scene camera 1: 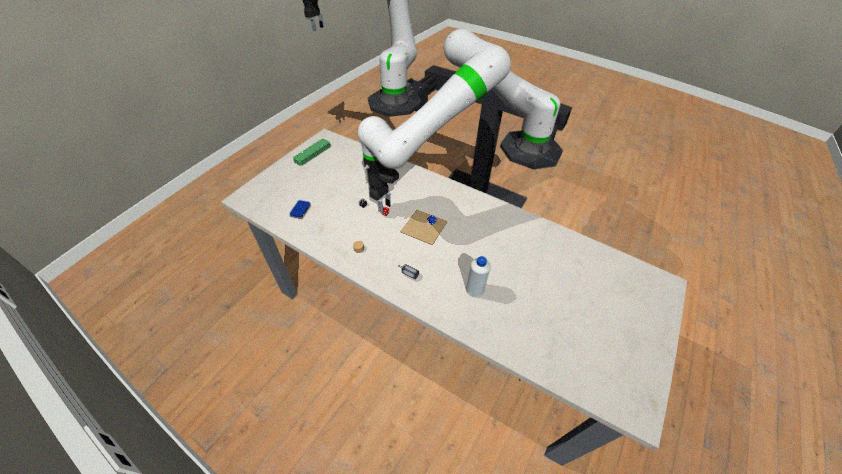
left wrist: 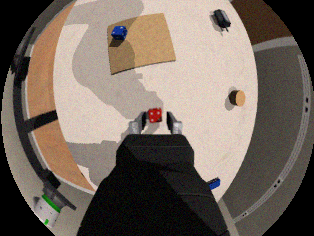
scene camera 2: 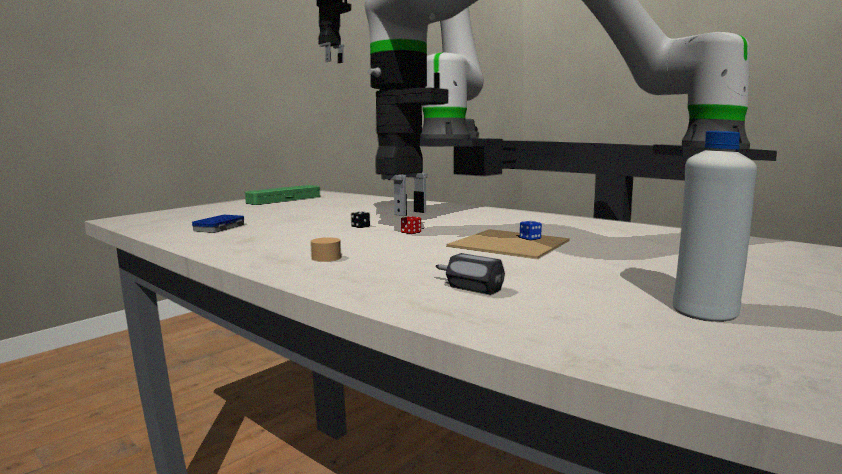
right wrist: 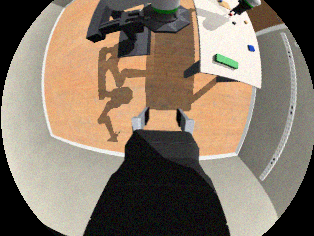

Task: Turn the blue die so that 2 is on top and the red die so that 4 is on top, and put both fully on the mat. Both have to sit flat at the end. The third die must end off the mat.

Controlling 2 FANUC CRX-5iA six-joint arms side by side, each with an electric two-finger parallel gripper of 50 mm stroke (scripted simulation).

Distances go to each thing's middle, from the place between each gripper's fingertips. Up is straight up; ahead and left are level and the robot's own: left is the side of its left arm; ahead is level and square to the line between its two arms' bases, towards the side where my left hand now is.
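The dark screwdriver-like tool (scene camera 2: 480, 274) is 107 cm to the left of my right hand (scene camera 2: 334, 62), 42 cm below it and 78 cm ahead of it. As for the tan mat (scene camera 2: 492, 241), my right hand is 56 cm short of it, 44 cm above it and 100 cm to the right of it.
Then there is the white bottle (scene camera 2: 719, 188), which I find 48 cm to the left of my left hand (scene camera 2: 410, 213), 13 cm ahead of it and 3 cm above it. The tool is 24 cm to the left of my left hand, 20 cm ahead of it and 3 cm below it. My left hand is 5 cm above the mat, 17 cm to the right of it and 2 cm past it.
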